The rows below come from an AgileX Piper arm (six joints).
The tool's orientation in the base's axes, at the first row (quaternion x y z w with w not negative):
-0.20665, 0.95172, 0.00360, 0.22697
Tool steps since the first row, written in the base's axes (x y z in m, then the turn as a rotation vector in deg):
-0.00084, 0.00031, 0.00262, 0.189, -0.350, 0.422
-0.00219, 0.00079, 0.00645, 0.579, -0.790, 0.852
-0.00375, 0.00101, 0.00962, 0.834, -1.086, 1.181
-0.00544, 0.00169, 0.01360, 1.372, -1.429, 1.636
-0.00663, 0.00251, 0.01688, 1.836, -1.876, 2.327
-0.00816, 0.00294, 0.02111, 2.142, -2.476, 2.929
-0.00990, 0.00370, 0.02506, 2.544, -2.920, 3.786
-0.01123, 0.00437, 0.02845, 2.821, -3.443, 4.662
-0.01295, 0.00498, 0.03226, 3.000, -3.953, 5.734
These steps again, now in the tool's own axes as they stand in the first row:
-0.00058, 0.00039, -0.00268, -0.199, -0.431, -0.332
-0.00133, 0.00103, -0.00665, -0.530, -1.025, -0.594
-0.00152, 0.00157, -0.01014, -0.763, -1.425, -0.810
-0.00214, 0.00251, -0.01437, -1.263, -1.991, -1.021
-0.00292, 0.00345, -0.01774, -1.764, -2.643, -1.486
-0.00368, 0.00408, -0.02215, -2.038, -3.365, -1.954
-0.00428, 0.00512, -0.02637, -2.562, -4.005, -2.594
-0.00493, 0.00596, -0.02991, -2.962, -4.668, -3.314
-0.00543, 0.00686, -0.03401, -3.372, -5.299, -4.249

